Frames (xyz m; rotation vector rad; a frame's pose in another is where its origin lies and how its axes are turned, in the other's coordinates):
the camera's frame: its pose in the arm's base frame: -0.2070 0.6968 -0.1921 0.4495 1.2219 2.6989
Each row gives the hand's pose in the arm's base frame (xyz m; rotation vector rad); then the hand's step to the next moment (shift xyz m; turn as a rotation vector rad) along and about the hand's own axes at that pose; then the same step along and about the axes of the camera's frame.
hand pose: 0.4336 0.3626 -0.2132 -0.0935 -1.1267 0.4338
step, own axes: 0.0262 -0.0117 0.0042 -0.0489 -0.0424 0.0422
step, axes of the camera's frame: -0.0030 0.0215 0.0192 0.0220 0.0338 -0.0659
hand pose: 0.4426 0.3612 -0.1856 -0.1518 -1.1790 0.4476
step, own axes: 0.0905 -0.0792 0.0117 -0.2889 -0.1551 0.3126
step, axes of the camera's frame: -0.0213 0.1052 0.0555 0.2261 0.1420 -0.3660
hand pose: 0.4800 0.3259 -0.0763 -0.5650 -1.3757 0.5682
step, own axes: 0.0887 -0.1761 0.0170 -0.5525 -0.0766 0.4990
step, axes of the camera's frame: 0.0208 0.1855 0.0657 0.3556 0.0469 -0.6569
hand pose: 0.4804 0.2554 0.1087 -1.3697 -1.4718 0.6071
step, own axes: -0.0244 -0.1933 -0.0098 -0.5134 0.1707 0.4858
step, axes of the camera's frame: 0.0915 0.1703 0.0261 0.2187 -0.1624 -0.6742
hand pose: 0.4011 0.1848 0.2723 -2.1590 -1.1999 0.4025
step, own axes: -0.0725 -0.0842 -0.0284 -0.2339 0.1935 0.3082
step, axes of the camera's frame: 0.0799 0.0819 -0.0072 0.0399 -0.1724 -0.3947
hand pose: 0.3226 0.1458 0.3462 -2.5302 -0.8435 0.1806
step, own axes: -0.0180 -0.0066 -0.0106 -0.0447 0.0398 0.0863
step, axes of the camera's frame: 0.0143 0.0159 -0.0047 0.0098 -0.0578 -0.0871
